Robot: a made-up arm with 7 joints. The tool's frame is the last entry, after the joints.
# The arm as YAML. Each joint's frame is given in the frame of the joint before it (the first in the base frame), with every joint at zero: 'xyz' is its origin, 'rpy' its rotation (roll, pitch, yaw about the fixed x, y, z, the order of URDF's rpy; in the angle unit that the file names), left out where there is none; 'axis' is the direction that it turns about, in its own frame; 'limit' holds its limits. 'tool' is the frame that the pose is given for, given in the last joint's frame.
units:
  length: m
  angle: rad
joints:
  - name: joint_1
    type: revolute
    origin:
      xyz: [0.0, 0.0, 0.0]
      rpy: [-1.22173, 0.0, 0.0]
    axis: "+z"
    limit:
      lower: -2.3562
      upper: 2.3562
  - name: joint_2
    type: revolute
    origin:
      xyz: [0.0, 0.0, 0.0]
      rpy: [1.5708, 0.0, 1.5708]
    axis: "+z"
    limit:
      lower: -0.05
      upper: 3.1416
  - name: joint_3
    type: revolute
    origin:
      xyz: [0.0, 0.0, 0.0]
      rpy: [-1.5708, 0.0, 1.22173]
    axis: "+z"
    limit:
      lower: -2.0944
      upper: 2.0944
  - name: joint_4
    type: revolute
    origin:
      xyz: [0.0, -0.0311, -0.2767]
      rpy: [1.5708, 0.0, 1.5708]
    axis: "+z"
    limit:
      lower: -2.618
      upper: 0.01
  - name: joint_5
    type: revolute
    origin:
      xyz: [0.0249, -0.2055, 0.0]
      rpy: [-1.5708, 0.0, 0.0]
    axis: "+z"
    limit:
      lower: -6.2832
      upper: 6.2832
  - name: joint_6
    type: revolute
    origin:
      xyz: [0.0, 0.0, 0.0]
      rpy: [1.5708, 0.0, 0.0]
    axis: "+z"
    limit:
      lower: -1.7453
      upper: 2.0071
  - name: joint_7
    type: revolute
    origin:
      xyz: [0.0, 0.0, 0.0]
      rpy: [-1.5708, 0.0, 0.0]
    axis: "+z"
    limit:
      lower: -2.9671
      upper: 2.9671
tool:
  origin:
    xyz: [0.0, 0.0, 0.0]
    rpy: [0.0, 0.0, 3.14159]
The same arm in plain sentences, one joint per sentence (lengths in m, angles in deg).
The arm has seven revolute joints in a row. What follows holds with every joint at zero, and every direction is one of the base frame's.
The first joint sits at the same point as the base frame's origin and rotates about the direction (0, 0.9397, 0.342), from -135.00 to 135.00 deg.
The second joint sits at the same point as the first joint and rotates about +x, from -2.86 to 180.00 deg.
The third joint sits at the same point as the second joint and rotates about +z, from -120.00 to 120.00 deg.
The fourth joint sits 0.0311 m along +x and 0.2767 m along -z from the third joint and rotates about +y, from -150.00 to 0.57 deg.
The fifth joint sits 0.0249 m along -x and 0.2055 m along -z from the fourth joint and rotates about +z, from -360.00 to 360.00 deg.
The sixth joint sits at the same point as the fifth joint and rotates about +y, from -100.00 to 115.00 deg.
The seventh joint sits at the same point as the sixth joint and rotates about +z, from -170.00 to 170.00 deg.
The tool frame, which is the frame that the pose is given for, sits at the same point as the seventh joint; its axes are the base frame's turned by roll 0.00, pitch 0.00 and yaw 0.00 deg (as in URDF: about the fixed x, then y, then z).

